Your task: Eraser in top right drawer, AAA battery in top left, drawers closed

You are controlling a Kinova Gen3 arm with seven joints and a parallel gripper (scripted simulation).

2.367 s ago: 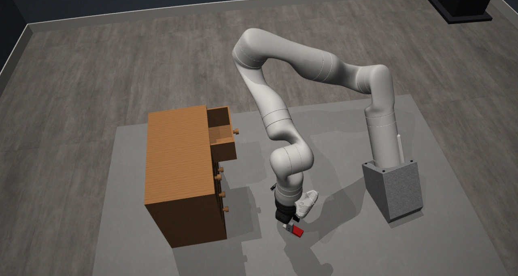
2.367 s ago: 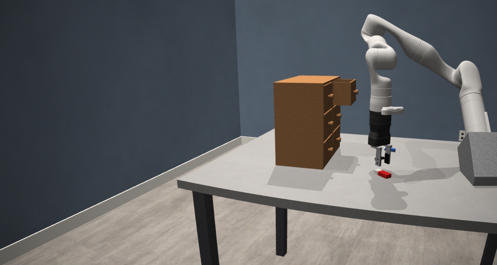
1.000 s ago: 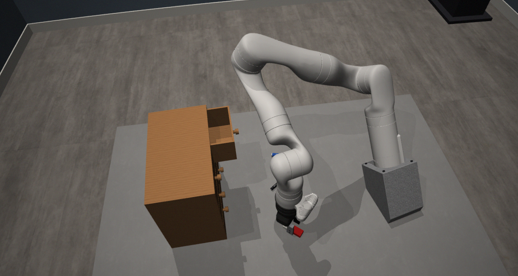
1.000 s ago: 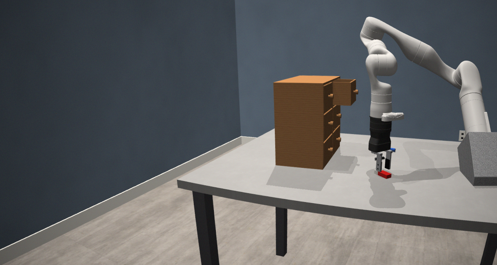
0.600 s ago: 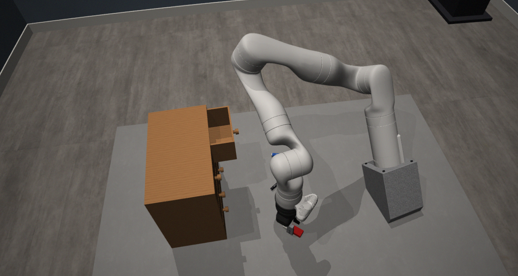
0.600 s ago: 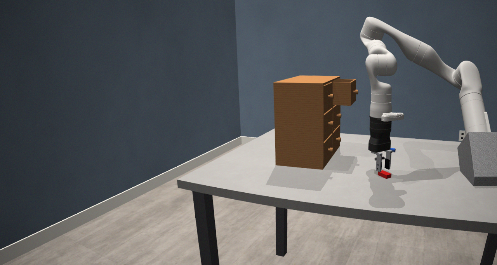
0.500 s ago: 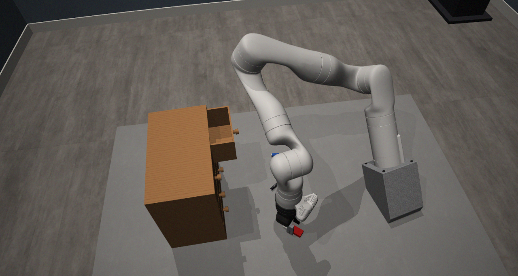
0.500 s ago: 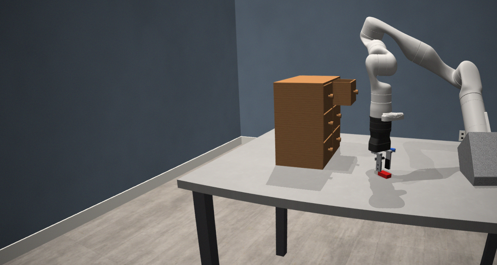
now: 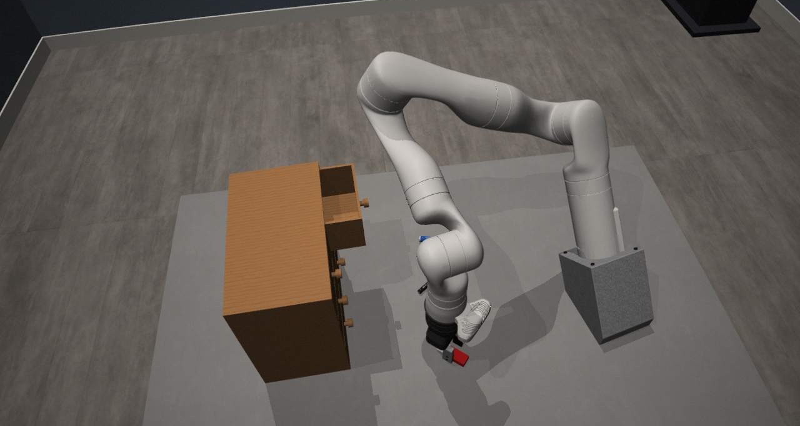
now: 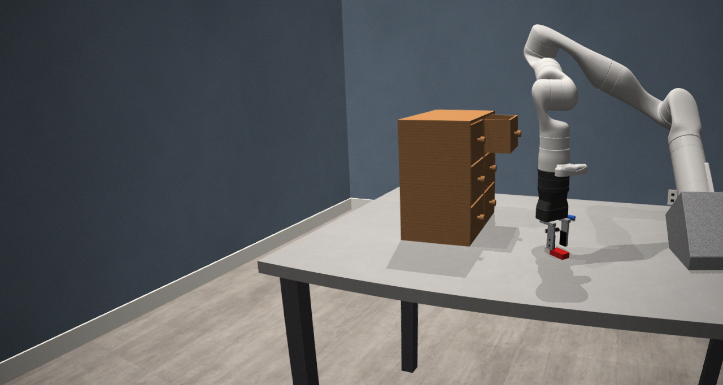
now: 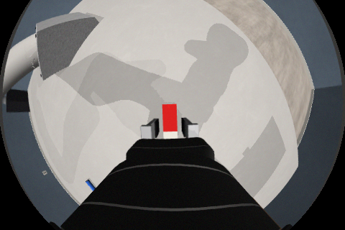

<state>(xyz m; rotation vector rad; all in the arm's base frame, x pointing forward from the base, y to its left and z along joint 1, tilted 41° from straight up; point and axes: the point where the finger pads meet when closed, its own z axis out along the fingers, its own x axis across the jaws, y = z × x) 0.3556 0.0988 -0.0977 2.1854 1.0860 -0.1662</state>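
The white eraser lies 3 cm below my hand. The rest, counted from my hand: thicker blue battery: 30 cm to the right, 3 cm below; thin black battery: 17 cm to the right, 3 cm below, 3 cm ahead.
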